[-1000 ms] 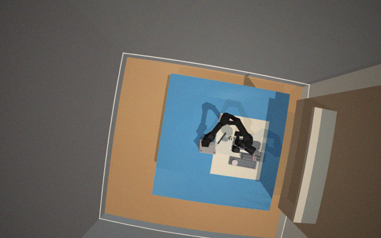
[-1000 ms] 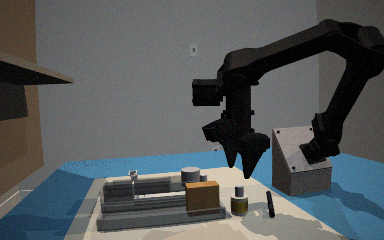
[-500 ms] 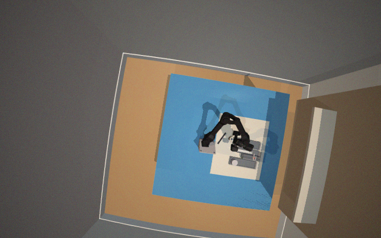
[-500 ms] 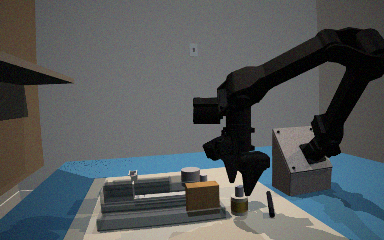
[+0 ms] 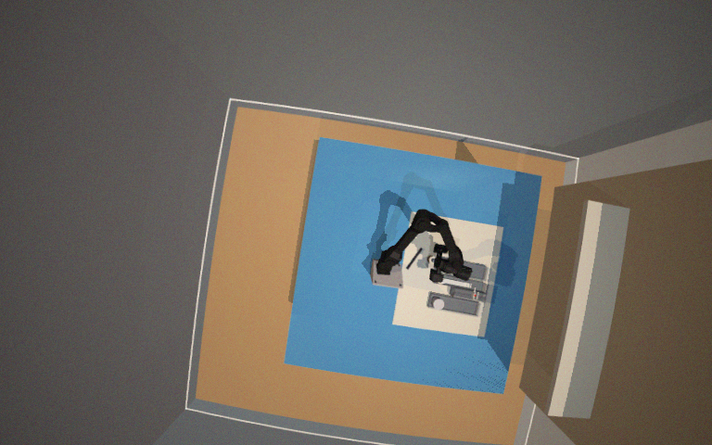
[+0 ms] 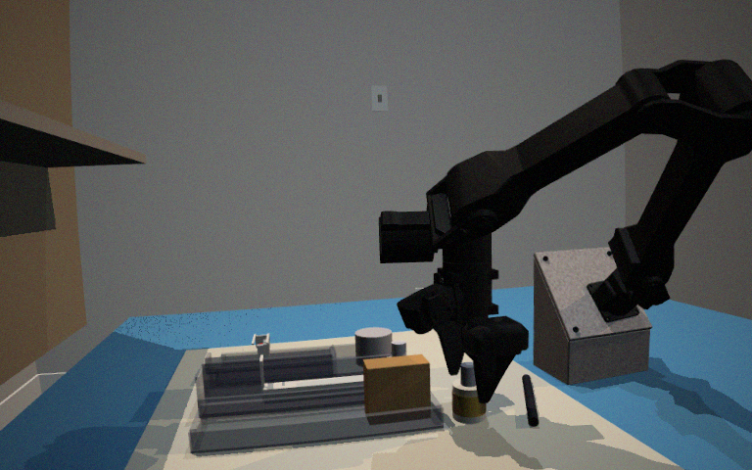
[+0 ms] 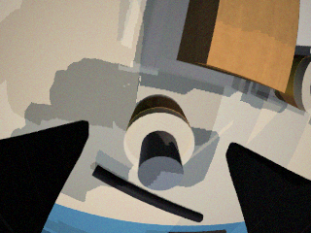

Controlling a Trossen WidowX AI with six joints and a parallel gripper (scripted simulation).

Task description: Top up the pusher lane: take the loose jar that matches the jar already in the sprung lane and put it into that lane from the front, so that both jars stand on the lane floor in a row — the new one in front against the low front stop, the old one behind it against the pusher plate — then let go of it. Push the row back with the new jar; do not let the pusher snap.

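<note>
The brown box lies 8 cm ahead of my gripper tip and 3 cm to the right of it. From my gripper tip the other things lie so: black pen 9 cm behind, 3 cm below.
</note>
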